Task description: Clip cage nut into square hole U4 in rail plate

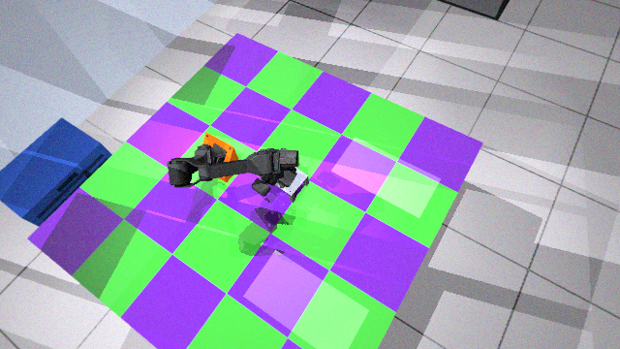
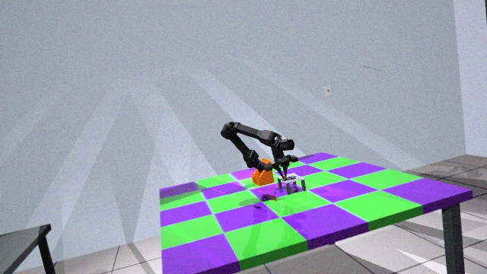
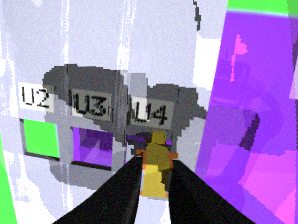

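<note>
The cage nut is 10 mm below my gripper tip.
</note>
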